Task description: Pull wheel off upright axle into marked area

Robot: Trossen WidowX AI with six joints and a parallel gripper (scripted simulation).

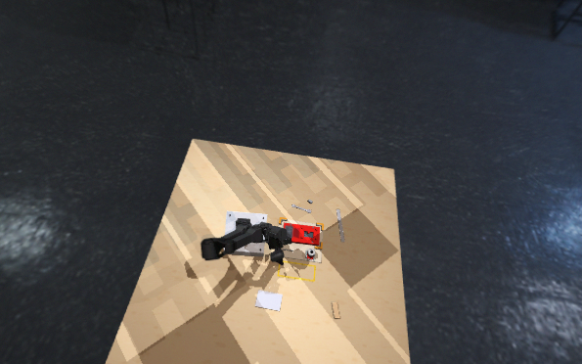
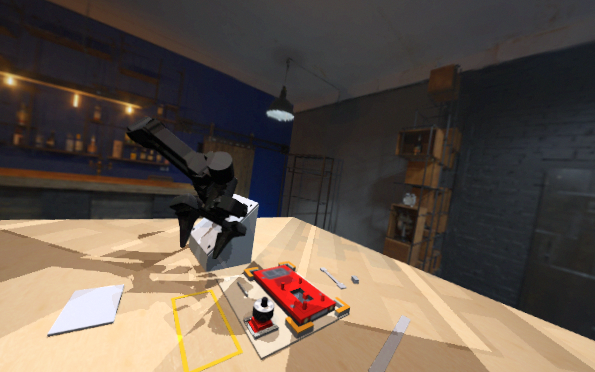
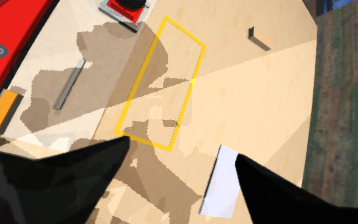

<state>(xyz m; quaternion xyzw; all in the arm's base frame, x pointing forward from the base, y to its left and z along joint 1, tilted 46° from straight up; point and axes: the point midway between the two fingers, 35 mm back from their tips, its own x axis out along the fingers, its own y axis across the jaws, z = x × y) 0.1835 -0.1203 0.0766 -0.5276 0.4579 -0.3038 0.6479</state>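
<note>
Right now the wheel is 160 mm ahead of my gripper tip, 70 mm to the left of it and 60 mm below it.
</note>
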